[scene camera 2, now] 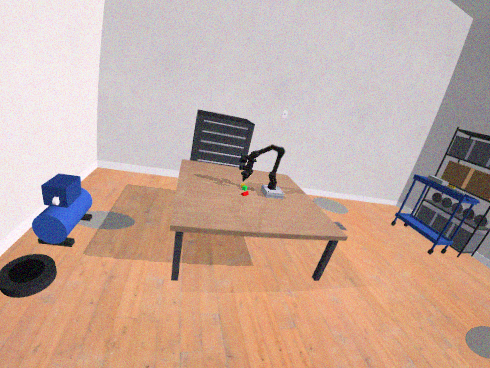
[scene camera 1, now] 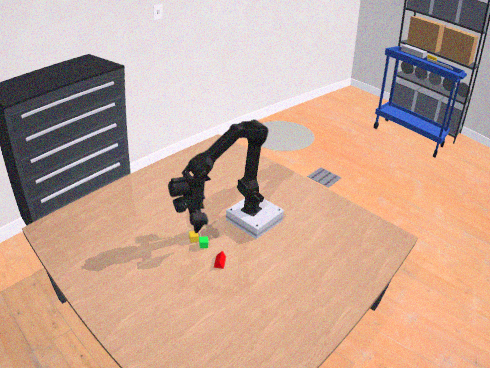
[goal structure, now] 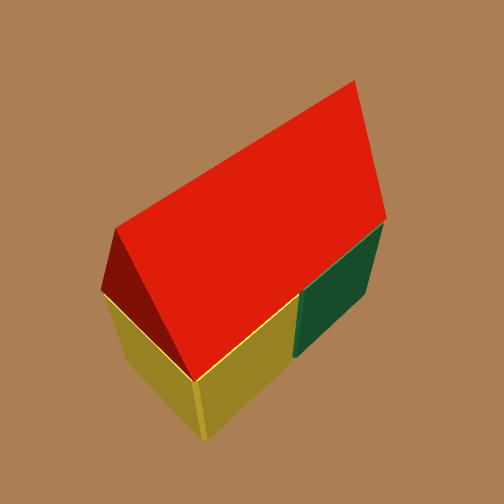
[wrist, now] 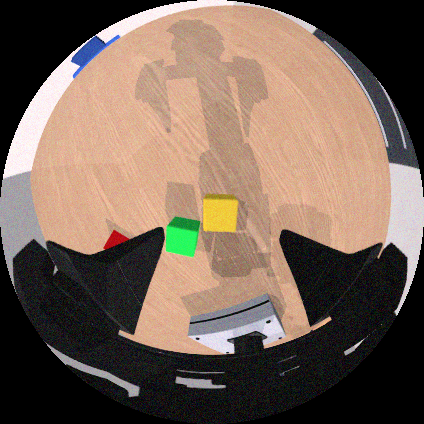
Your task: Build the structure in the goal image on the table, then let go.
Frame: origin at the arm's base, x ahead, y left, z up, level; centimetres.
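Seen in the pictures: gripper, between the fingertips: (scene camera 2: 244, 180) (scene camera 1: 193, 225) (wrist: 224, 234); arm's base, origin of its link: (scene camera 2: 271, 188) (scene camera 1: 251, 209) (wrist: 247, 338).
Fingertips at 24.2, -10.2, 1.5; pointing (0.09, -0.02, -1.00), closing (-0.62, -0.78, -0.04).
Pixels of each thing's top centre, then the offset from my fingertips to it, as dx, dy, dz. Level surfaces: height alone.
- yellow cube, centre of its top: (wrist: 219, 215) (scene camera 1: 193, 233) +0.3, +0.1, -3.8
- table, height of its surface: dz -7.1
- green cube, centre of its top: (wrist: 179, 241) (scene camera 1: 203, 239) (scene camera 2: 245, 186) +0.4, +5.2, -3.8
- red pointed block, centre of its top: (wrist: 118, 254) (scene camera 1: 219, 256) (scene camera 2: 245, 191) +3.8, +15.2, -4.2
A yellow cube (scene camera 1: 194, 237) (wrist: 220, 213) sits on the table (scene camera 1: 310, 280) (scene camera 2: 215, 215). A green cube (scene camera 1: 204, 242) (scene camera 2: 244, 188) (wrist: 182, 237) sits beside it, with a narrow gap between them in the wrist view. A red pointed block (scene camera 1: 220, 260) (scene camera 2: 245, 193) (wrist: 115, 240) lies apart from both, on the green cube's side; a finger partly hides it in the wrist view. My gripper (scene camera 1: 198, 230) (wrist: 224, 234) is wide open and empty, above the yellow and green cubes. In the wrist view both cubes show between the fingertips, the green one close to the left finger.
The arm's pale base plate (scene camera 1: 256, 220) (scene camera 2: 273, 192) stands on the table near the cubes. A dark drawer cabinet (scene camera 1: 75, 145) (scene camera 2: 222, 137) stands behind the table. A blue cart (scene camera 1: 412, 120) and a blue compressor (scene camera 2: 62, 215) stand on the floor.
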